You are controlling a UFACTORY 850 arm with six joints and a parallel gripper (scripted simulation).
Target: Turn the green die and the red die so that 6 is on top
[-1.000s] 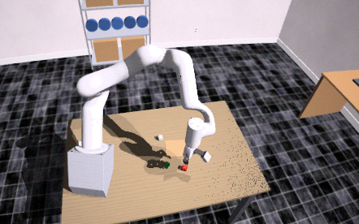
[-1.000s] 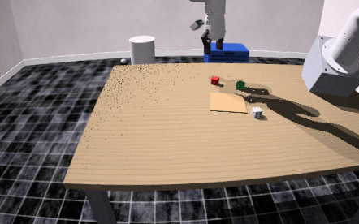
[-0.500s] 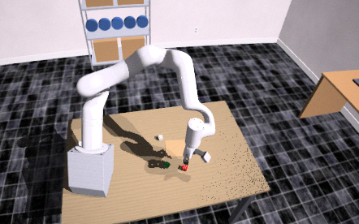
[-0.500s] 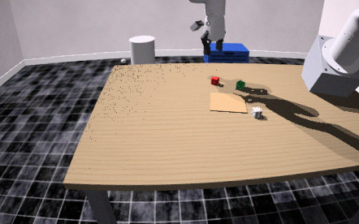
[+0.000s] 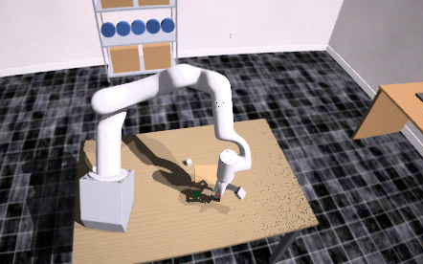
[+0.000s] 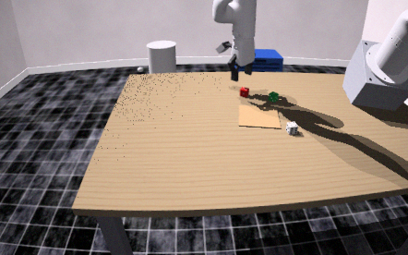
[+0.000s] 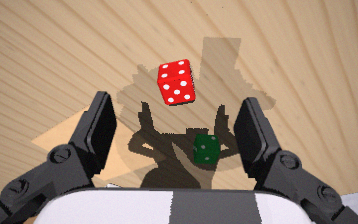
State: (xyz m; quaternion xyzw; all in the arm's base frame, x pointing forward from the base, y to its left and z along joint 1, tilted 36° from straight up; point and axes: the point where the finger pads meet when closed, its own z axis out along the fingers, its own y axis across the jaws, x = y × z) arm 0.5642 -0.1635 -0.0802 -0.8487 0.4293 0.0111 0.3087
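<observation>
The red die lies 7 cm below my hand, 1 cm to the left of it and 1 cm behind it. From my hand the other things lie so: tan mat 19 cm to the left, 8 cm below, 2 cm behind; then green die 12 cm behind, 7 cm to the left, 7 cm below; then white die 29 cm to the left, 10 cm behind, 7 cm below.
</observation>
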